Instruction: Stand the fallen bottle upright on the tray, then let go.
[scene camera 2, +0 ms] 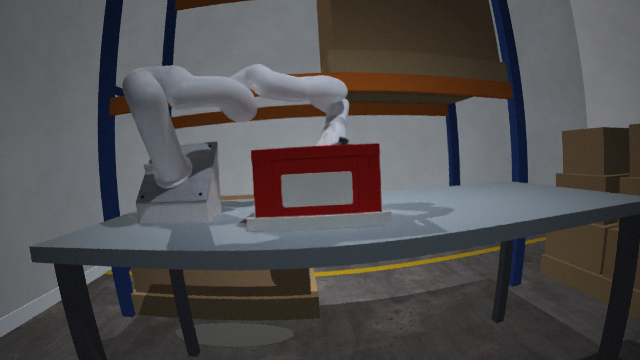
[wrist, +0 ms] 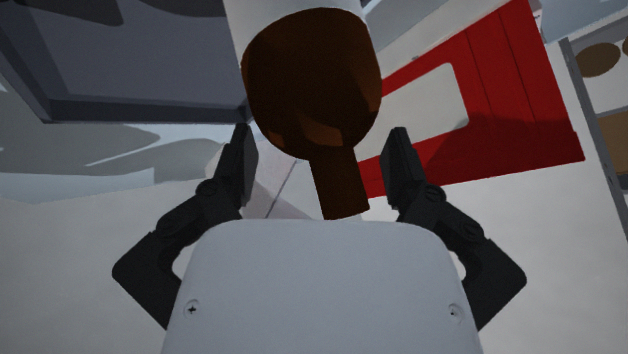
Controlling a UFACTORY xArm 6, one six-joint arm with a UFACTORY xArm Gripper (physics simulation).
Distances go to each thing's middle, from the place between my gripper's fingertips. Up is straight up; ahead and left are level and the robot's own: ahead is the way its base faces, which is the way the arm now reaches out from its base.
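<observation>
I find the brown bottle (wrist: pixel 313 83) 30 mm below my hand, and the bottle is also 20 mm ahead of my hand and 10 mm to the left of it.
</observation>
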